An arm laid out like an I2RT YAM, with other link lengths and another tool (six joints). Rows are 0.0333 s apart.
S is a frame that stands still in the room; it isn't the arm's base.
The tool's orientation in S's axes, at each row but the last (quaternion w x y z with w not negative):
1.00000 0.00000 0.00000 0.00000
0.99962 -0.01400 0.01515 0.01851
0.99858 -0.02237 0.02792 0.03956
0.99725 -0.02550 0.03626 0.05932
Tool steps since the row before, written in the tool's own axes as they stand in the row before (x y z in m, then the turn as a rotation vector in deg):
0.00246 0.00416 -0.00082 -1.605 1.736 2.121
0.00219 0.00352 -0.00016 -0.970 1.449 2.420
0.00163 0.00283 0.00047 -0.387 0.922 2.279
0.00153 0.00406 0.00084 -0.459 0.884 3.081
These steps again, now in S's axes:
0.00246 0.00416 -0.00082 -1.605 1.736 2.121
0.00205 0.00359 -0.00032 -0.951 1.481 2.408
0.00142 0.00297 0.00025 -0.336 0.995 2.256
0.00109 0.00425 0.00053 -0.347 0.993 3.062

